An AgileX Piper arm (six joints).
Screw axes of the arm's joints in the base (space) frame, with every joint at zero. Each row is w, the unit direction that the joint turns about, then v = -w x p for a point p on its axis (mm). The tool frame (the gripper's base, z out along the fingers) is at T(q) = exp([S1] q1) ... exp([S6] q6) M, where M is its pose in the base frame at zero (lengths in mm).
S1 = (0, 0, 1, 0, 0, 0)
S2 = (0, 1, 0, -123, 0, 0)
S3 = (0, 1, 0, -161.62, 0, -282.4)
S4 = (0.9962, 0, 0.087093, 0, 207.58, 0)
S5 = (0, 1, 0, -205.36, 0, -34.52)
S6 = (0.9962, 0, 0.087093, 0, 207.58, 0)
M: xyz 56.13 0 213.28 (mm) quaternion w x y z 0.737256 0 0.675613 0
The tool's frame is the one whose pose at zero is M.
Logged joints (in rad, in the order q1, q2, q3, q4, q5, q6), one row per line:
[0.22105 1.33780 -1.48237 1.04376 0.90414 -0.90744]
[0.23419 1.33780 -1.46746 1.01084 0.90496 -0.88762]
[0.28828 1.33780 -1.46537 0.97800 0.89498 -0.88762]
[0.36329 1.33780 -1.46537 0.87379 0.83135 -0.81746]
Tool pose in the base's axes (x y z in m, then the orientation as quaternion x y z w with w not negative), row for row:
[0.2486 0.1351 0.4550 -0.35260 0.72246 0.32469 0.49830]
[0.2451 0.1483 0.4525 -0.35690 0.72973 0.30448 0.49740]
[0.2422 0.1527 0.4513 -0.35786 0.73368 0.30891 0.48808]
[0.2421 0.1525 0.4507 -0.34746 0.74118 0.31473 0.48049]
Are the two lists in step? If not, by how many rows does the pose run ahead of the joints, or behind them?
The pose runs 2 rows ahead of the joints: the pose in row i belongs to the joints in row i + 2.
